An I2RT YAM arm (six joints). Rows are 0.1 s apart.
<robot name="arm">
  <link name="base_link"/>
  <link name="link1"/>
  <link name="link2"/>
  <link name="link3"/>
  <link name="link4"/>
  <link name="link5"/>
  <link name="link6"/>
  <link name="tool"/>
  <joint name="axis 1" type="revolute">
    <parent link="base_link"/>
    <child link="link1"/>
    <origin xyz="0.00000 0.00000 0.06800" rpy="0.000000 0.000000 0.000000"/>
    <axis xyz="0 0 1"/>
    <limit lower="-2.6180" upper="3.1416"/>
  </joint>
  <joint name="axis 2" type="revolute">
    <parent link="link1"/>
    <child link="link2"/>
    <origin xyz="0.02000 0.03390 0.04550" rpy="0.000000 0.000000 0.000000"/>
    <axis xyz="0 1 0"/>
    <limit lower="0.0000" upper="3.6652"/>
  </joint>
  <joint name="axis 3" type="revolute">
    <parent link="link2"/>
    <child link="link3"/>
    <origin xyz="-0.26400 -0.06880 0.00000" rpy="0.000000 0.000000 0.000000"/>
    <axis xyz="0 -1 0"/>
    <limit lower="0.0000" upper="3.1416"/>
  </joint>
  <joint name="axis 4" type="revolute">
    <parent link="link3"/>
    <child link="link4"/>
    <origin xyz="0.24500 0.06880 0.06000" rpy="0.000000 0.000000 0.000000"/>
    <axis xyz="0 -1 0"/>
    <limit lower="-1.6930" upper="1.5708"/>
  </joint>
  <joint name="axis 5" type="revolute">
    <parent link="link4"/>
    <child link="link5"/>
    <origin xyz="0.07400 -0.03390 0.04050" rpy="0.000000 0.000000 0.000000"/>
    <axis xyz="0 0 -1"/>
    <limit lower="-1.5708" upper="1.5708"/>
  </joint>
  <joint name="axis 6" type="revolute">
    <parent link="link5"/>
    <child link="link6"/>
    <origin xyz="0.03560 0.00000 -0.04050" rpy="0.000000 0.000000 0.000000"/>
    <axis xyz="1 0 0"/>
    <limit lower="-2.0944" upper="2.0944"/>
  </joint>
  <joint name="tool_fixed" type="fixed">
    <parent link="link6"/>
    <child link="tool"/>
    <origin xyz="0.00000 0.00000 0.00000" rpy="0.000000 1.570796 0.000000"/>
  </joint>
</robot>
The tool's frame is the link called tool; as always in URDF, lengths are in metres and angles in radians.
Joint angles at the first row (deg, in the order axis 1, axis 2, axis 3, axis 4, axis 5, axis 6):
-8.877 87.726 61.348 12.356 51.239 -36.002
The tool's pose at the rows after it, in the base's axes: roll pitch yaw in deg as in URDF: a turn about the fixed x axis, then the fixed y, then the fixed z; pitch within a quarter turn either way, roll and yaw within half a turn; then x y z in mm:
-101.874, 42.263, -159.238, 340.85, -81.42, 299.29
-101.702, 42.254, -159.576, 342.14, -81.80, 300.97
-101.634, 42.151, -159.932, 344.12, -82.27, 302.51
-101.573, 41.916, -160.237, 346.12, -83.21, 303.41
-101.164, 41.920, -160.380, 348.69, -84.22, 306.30
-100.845, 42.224, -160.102, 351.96, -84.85, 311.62
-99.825, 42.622, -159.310, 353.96, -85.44, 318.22
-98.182, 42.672, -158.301, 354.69, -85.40, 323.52
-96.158, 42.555, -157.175, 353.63, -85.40, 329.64
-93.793, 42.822, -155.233, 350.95, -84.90, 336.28
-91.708, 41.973, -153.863, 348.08, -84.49, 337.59
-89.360, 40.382, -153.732, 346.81, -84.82, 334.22
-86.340, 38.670, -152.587, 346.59, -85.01, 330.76
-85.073, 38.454, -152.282, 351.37, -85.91, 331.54
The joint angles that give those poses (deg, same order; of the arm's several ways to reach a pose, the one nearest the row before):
-8.878 87.782 61.542 12.096 51.455 -35.969
-8.877 88.044 62.150 11.805 51.924 -35.971
-8.877 88.463 62.929 11.371 52.336 -35.960
-8.959 88.927 63.611 11.079 52.629 -36.097
-9.031 89.433 64.626 10.948 53.028 -36.384
-9.052 89.927 66.165 10.388 52.959 -36.516
-9.097 90.108 67.361 10.729 52.915 -37.317
-9.053 90.090 67.823 12.194 53.256 -38.934
-9.053 89.710 67.935 14.104 53.703 -41.084
-9.053 88.929 67.557 16.692 53.508 -43.350
-9.052 88.346 66.324 19.880 53.649 -46.288
-9.053 88.526 64.581 24.796 55.091 -50.315
-9.053 89.089 62.727 31.438 55.718 -55.471
-9.053 90.367 63.482 33.811 56.103 -57.201

